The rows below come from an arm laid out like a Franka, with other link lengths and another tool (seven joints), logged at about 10 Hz.
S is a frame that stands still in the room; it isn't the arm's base.
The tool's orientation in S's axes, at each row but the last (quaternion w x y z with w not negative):
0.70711 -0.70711 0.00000 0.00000
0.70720 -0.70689 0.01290 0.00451
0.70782 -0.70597 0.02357 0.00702
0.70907 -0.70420 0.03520 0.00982
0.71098 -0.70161 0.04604 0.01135
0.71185 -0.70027 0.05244 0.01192
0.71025 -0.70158 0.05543 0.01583
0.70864 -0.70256 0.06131 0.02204
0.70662 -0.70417 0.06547 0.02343
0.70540 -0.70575 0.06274 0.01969
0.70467 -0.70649 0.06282 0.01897
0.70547 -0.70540 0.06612 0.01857
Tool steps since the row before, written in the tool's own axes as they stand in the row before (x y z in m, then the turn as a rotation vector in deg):
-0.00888 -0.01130 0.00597 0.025 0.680 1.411
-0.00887 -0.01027 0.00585 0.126 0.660 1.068
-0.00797 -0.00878 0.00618 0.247 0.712 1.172
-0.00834 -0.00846 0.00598 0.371 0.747 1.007
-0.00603 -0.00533 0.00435 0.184 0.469 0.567
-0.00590 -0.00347 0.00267 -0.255 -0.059 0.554
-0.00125 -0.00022 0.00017 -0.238 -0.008 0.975
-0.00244 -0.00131 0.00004 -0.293 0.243 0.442
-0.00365 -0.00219 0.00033 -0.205 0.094 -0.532
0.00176 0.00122 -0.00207 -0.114 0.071 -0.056
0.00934 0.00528 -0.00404 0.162 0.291 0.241
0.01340 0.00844 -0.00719 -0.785 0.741 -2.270
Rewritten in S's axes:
-0.00888 0.00597 0.01130 0.025 1.411 -0.680
-0.00854 0.00595 0.01049 0.122 1.067 -0.663
-0.00744 0.00634 0.00913 0.243 1.168 -0.720
-0.00756 0.00621 0.00901 0.359 0.999 -0.763
-0.00536 0.00456 0.00585 0.173 0.564 -0.476
-0.00540 0.00293 0.00403 -0.216 0.566 0.090
-0.00121 0.00024 0.00035 -0.181 0.986 0.041
-0.00226 0.00016 0.00159 -0.294 0.460 -0.204
-0.00332 0.00053 0.00263 -0.246 -0.518 -0.067
0.00148 -0.00217 -0.00141 -0.125 -0.049 -0.057
0.00840 -0.00461 -0.00630 0.142 0.231 -0.309
0.01178 -0.00804 -0.00995 -1.018 -2.209 -0.633

